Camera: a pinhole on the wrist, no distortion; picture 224 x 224 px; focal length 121.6 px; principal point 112.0 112.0 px. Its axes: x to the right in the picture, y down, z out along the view. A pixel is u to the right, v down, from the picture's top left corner.
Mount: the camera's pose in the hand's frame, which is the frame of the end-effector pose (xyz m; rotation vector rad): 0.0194 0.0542 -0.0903 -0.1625 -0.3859 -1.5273
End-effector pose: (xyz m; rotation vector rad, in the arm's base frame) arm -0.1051 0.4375 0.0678 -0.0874 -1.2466 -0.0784
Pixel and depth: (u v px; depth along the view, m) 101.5 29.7 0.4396
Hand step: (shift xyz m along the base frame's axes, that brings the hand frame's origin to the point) -0.3325 0.2570 -0.2422
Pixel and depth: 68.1 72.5 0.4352
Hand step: -0.2481 0.3696 -0.1051
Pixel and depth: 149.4 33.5 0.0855
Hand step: -0.0003 0.0552 -0.0493
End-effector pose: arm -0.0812 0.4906 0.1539 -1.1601 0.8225 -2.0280
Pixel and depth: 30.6 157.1 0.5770
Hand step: 0.3870 -0.5522 -0.2709
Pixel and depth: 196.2 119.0 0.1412
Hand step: 0.0670 -0.0268 0.0260
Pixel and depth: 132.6 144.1 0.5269
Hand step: 0.4029 -0.2444 0.1023
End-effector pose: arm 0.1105 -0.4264 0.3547 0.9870 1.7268 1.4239
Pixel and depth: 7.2 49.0 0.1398
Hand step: 0.0521 -0.0447 0.2130
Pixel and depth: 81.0 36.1 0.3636
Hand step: 0.3171 -0.1101 0.2289
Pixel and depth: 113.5 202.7 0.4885
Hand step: 0.2416 0.4921 0.1471
